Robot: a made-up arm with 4 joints. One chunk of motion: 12 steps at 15 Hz.
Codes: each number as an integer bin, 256 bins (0 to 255) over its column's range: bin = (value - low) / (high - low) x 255, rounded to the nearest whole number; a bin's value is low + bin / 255 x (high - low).
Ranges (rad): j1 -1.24..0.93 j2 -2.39..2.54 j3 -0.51..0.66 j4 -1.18..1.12
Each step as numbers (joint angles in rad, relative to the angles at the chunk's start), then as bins.
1 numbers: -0.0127 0.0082 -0.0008 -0.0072
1 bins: 144 124 111 130
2 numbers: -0.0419 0.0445 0.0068 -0.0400
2 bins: 141 126 113 126
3 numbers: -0.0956 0.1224 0.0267 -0.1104
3 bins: 134 130 117 119
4 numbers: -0.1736 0.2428 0.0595 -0.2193
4 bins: 125 136 124 107
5 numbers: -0.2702 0.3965 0.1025 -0.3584
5 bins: 114 144 133 91
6 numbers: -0.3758 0.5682 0.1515 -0.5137
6 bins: 102 153 144 74
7 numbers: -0.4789 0.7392 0.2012 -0.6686
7 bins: 89 162 155 57
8 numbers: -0.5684 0.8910 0.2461 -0.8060
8 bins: 79 170 165 41
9 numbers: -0.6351 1.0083 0.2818 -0.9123
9 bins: 71 176 173 30
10 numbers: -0.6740 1.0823 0.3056 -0.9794
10 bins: 67 180 178 22
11 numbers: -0.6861 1.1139 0.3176 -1.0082
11 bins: 65 181 180 19
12 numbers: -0.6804 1.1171 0.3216 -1.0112
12 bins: 66 181 181 19
